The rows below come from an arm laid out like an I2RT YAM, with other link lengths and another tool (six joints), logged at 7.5 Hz.
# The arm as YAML. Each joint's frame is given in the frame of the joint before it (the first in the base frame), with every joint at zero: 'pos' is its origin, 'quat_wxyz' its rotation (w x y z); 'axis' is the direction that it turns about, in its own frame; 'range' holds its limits. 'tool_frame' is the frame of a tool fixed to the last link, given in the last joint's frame.
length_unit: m
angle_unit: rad
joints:
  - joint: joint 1
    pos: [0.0, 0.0, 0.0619]
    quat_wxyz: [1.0, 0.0, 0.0, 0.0]
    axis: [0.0, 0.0, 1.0]
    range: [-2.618, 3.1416]
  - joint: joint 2
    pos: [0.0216, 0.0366, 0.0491]
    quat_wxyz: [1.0, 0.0, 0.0, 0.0]
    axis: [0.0, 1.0, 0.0]
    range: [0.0, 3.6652]
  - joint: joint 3
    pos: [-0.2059, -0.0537, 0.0]
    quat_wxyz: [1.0, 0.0, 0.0, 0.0]
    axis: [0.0, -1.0, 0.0]
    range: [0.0, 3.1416]
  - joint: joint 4
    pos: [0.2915, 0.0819, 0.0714]
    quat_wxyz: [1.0, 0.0, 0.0, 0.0]
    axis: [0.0, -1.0, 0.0]
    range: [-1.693, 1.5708]
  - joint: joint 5
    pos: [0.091, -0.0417, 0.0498]
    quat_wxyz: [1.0, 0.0, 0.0, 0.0]
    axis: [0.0, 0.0, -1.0]
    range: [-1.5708, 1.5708]
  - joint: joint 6
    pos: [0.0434, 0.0, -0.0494]
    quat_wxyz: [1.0, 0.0, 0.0, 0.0]
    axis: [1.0, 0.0, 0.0]
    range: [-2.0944, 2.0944]
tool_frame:
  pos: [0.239, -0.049, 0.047]
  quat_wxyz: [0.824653, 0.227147, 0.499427, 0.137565]
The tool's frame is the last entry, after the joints.
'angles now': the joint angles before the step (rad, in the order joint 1, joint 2, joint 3, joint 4, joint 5, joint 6). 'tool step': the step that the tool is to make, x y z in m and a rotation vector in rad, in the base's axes. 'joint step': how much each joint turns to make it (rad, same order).
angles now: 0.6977, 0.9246, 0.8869, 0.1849, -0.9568, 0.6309
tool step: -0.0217, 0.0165, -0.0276, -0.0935, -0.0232, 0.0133
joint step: 0.0766, -0.0002, 0.0450, -0.2096, 0.0577, -0.1482
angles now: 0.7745, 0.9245, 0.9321, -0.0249, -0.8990, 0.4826
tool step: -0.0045, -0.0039, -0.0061, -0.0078, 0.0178, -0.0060
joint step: 0.0067, -0.0396, -0.0304, -0.0184, 0.0125, 0.0115
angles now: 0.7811, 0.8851, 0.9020, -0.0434, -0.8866, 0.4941
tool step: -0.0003, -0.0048, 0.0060, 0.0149, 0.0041, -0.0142
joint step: 0.0010, -0.0314, -0.0181, 0.0108, 0.0150, 0.0215
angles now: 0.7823, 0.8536, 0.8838, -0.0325, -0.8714, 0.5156
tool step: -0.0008, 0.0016, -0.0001, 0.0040, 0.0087, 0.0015
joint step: 0.0056, 0.0025, -0.0040, 0.0138, 0.0041, 0.0139
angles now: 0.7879, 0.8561, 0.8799, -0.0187, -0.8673, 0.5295
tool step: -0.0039, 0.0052, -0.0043, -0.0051, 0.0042, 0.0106
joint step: 0.0147, 0.0131, 0.0001, 0.0057, 0.0041, -0.0009
